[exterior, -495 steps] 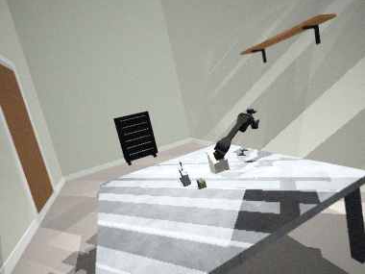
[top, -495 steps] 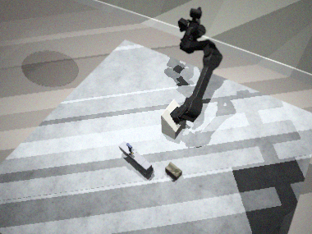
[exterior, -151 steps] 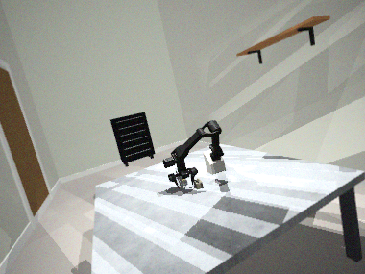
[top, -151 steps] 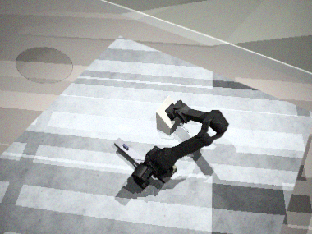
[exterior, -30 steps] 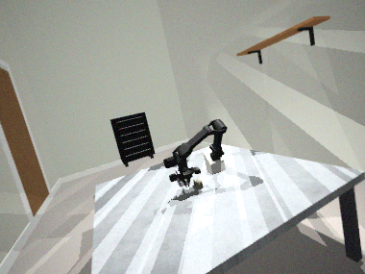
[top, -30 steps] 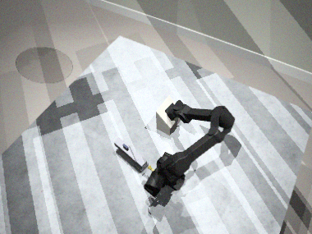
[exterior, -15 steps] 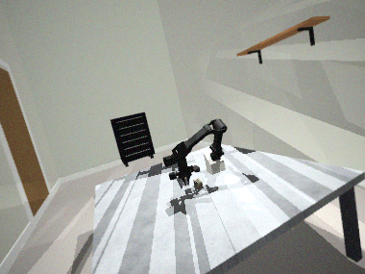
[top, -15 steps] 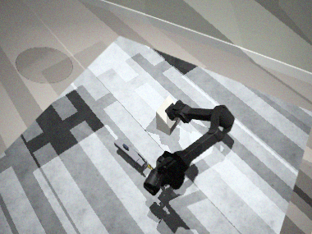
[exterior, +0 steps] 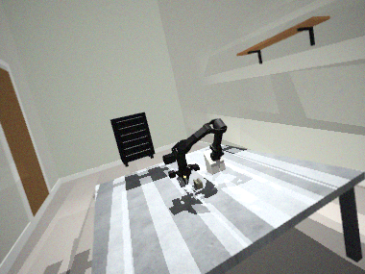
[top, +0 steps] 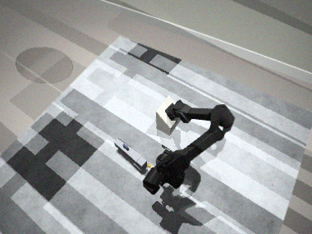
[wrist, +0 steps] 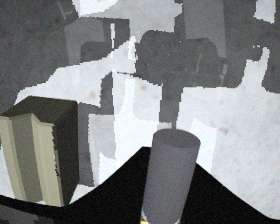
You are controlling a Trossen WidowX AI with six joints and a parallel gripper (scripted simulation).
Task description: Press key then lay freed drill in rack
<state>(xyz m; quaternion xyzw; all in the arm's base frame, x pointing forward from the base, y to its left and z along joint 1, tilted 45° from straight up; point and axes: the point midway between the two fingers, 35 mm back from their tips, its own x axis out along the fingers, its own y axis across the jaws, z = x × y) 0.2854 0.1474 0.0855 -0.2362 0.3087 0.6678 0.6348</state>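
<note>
My gripper tip is now 4 cm to the left of the drill and 3 cm below it. The rest, counted from my gripper tip: dark upright block 8 cm behind, 3 cm to the right, 4 cm below; then blue key 2 cm behind, 23 cm to the right.
</note>
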